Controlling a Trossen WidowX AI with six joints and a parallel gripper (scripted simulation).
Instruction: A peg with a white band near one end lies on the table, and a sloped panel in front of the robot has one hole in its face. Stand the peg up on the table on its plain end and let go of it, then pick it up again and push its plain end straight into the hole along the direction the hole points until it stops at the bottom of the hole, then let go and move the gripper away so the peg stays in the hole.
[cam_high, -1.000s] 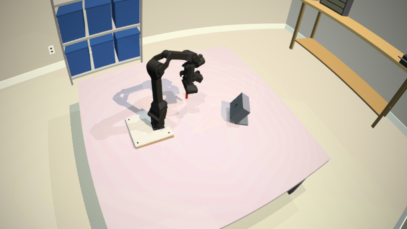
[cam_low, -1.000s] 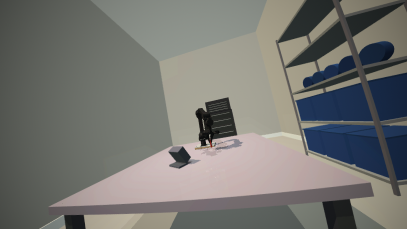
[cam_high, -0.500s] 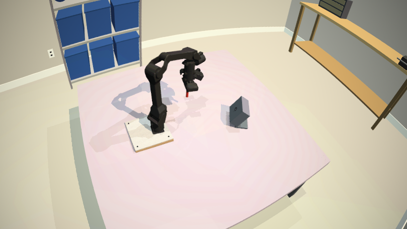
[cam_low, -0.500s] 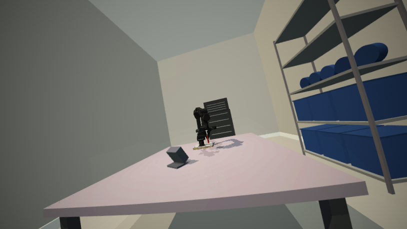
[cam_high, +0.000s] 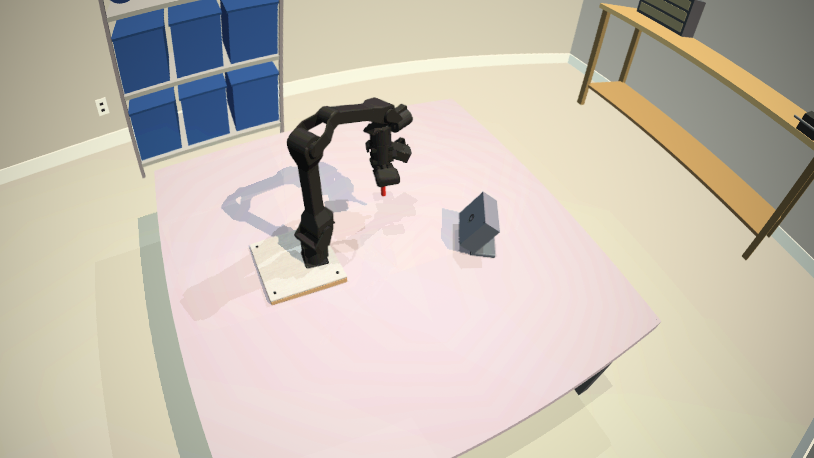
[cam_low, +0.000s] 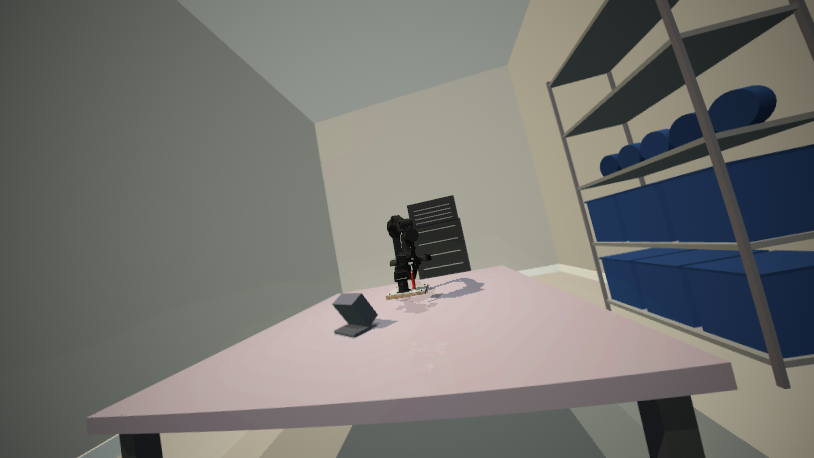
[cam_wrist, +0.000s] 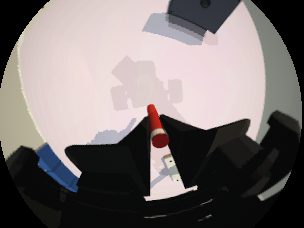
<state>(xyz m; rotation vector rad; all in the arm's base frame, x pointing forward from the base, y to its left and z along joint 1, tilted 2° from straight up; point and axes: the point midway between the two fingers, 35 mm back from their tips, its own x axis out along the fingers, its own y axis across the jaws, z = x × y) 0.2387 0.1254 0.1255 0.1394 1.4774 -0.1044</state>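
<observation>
My gripper tip is now 220 mm short of the grey sloped panel, 180 mm to the left of it and 40 mm above it. The rest, counted from my gripper tip: red peg 20 mm above.
</observation>
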